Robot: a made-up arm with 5 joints.
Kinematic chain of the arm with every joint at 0, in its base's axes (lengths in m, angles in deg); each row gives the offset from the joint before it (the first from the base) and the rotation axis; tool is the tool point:
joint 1: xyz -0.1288 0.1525 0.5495 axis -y
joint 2: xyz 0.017 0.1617 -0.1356 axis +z
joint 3: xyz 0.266 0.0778 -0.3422 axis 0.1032 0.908 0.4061
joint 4: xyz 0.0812 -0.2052 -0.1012 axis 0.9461 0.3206 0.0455
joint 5: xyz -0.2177 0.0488 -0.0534 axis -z
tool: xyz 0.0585 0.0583 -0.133
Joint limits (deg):
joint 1: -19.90..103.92
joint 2: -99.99..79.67
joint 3: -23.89..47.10
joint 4: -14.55..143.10
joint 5: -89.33..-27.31
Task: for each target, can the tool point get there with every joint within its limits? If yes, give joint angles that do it. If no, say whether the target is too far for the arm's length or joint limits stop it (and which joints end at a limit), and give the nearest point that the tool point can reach.
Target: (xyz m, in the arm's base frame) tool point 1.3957 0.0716 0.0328
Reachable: no: too far | nearest point 0.6931 0.1892 0.2709 | short by 0.751 m
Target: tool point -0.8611 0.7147 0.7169
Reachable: no: joint limits stop it (at a limit: joint 1, joint 2, joint 4, joint 5) | nearest point -0.4671 0.2700 0.2960 | short by 0.728 m
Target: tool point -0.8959 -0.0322 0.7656
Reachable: no: joint limits stop it (at a limit: joint 1, joint 2, joint 4, joint 5) | nearest point -0.5365 0.0249 0.3347 | short by 0.564 m
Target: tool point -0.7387 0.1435 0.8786
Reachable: no: joint limits stop it (at a limit: joint 1, joint 2, joint 4, joint 5) | nearest point -0.5169 0.1020 0.3486 | short by 0.576 m
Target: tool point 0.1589 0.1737 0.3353
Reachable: yes | joints 52.40 -34.86 -9.67 116.80 -78.98
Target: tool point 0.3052 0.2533 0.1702
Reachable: yes | joints 40.88 -86.33 -5.16 49.35 -74.61
